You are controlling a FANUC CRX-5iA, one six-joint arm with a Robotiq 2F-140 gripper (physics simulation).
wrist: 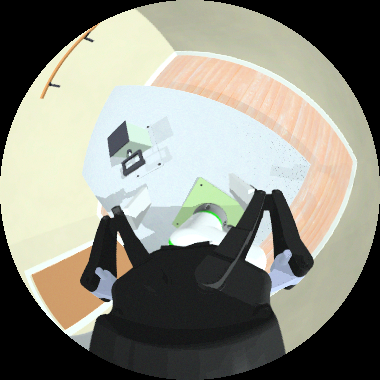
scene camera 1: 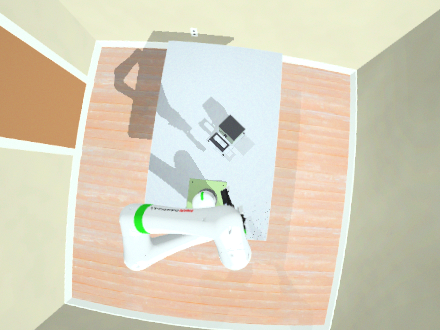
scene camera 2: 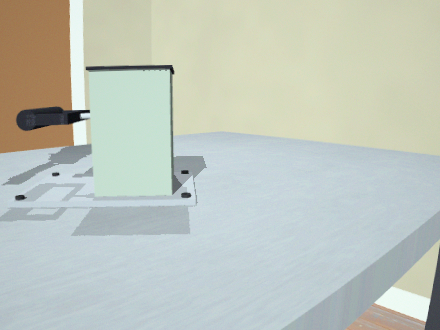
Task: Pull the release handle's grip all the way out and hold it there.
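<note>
The release handle's grip [scene camera 1: 214, 147] [scene camera 2: 42, 118] [wrist: 135, 169] is a black rectangular frame on one side of a pale green box [scene camera 1: 232, 127] [scene camera 2: 132, 132] [wrist: 138, 133] with a dark top. In scene camera 2 it sticks out to the left, level and well above the table, with a short light rod showing between it and the box. My gripper [scene camera 1: 234, 204] [wrist: 187, 188] is open and empty, its two pads wide apart. It is near the arm's base, well away from the grip. In scene camera 1 the arm partly hides it; in scene camera 2 it does not show.
The box stands on a pale plate [scene camera 2: 150, 202] with dark bolts, on the light grey table [scene camera 1: 260, 90] [scene camera 2: 280, 240] [wrist: 220, 135]. The arm's base is on a green plate [scene camera 1: 196, 185] [wrist: 200, 190] at the near part of the table. Walls surround the floor.
</note>
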